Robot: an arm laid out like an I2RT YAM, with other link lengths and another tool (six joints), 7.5 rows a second.
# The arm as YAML. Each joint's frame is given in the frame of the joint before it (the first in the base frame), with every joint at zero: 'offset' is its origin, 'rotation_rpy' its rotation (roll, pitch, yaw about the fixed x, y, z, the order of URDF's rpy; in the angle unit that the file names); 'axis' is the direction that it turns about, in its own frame. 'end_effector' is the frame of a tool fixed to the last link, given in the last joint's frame.
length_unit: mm
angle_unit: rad
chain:
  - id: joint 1
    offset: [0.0, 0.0, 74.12]
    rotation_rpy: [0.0, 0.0, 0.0]
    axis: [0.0, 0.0, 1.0]
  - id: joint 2
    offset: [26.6, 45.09, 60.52]
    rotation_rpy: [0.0, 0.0, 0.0]
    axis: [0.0, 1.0, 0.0]
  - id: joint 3
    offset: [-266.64, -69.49, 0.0]
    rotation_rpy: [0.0, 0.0, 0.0]
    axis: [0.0, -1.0, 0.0]
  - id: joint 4
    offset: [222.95, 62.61, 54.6]
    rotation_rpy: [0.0, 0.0, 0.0]
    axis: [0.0, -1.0, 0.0]
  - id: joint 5
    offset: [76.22, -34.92, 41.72]
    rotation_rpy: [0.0, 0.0, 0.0]
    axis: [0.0, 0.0, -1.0]
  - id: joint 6
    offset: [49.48, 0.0, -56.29]
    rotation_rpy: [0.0, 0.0, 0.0]
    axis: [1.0, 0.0, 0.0]
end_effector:
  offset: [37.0, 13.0, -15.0]
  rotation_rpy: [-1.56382, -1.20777, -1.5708]
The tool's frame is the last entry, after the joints.
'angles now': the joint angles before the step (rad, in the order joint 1, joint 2, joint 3, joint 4, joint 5, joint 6). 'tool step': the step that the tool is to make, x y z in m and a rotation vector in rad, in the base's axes. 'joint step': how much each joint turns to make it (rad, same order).
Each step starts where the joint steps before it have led.
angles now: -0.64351, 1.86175, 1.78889, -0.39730, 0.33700, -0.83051
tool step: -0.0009, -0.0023, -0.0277, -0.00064, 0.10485, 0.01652
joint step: 0.00038, 0.02106, -0.06381, 0.02412, 0.01627, -0.06733
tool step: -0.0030, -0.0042, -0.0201, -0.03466, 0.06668, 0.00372
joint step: -0.00381, 0.00590, -0.07959, 0.07696, 0.02811, -0.06658
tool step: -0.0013, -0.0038, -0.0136, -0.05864, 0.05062, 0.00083
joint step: 0.00106, 0.00407, -0.07152, 0.09877, 0.03915, -0.07240
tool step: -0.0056, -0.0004, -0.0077, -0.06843, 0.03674, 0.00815
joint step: -0.00041, -0.02189, -0.09284, 0.11613, 0.02885, -0.07900
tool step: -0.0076, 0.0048, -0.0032, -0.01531, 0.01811, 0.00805
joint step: -0.00016, -0.03223, -0.06202, 0.03634, 0.00310, -0.02705
